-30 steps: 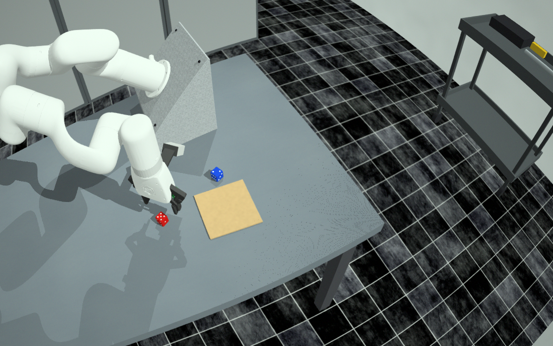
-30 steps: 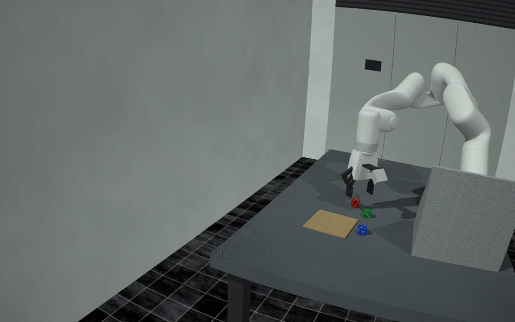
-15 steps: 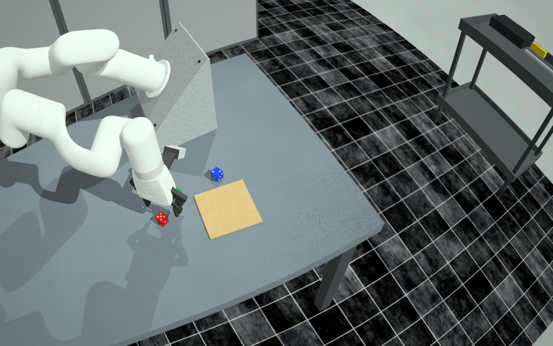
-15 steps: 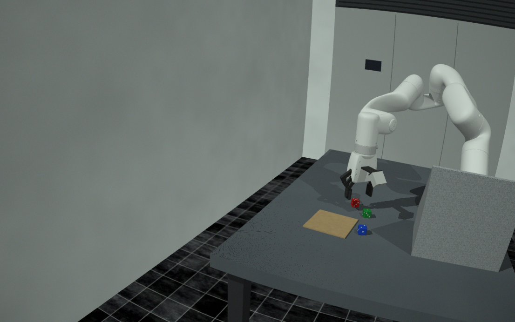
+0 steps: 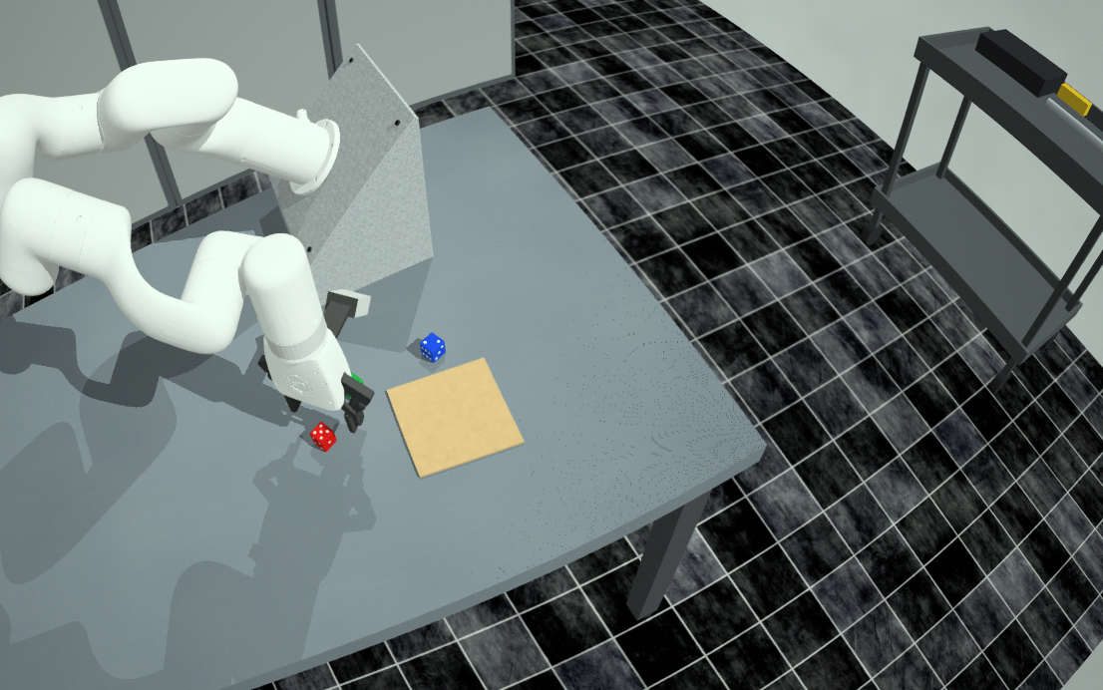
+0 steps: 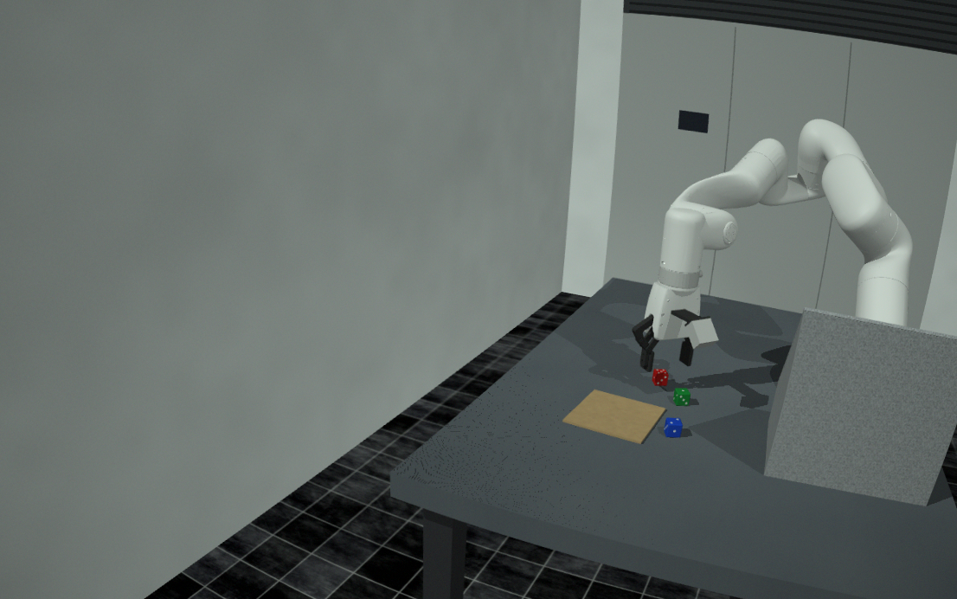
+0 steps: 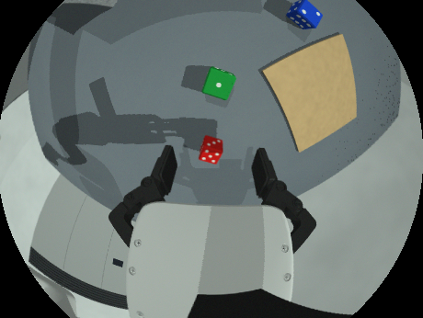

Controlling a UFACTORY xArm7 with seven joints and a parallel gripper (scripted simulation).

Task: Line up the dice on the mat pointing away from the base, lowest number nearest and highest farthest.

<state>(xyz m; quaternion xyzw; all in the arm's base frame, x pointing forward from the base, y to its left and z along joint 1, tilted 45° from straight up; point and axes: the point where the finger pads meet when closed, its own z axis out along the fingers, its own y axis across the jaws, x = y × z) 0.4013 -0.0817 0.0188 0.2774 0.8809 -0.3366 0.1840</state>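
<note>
Right now the red die is 40 mm below my hand, 20 mm to the right of it and 10 mm ahead of it. Also, from my hand: green die: 50 mm behind, 40 mm to the left, 40 mm below; then tan mat: 160 mm to the left, 50 mm below, 30 mm ahead; then blue die: 170 mm to the left, 70 mm behind, 40 mm below.
</note>
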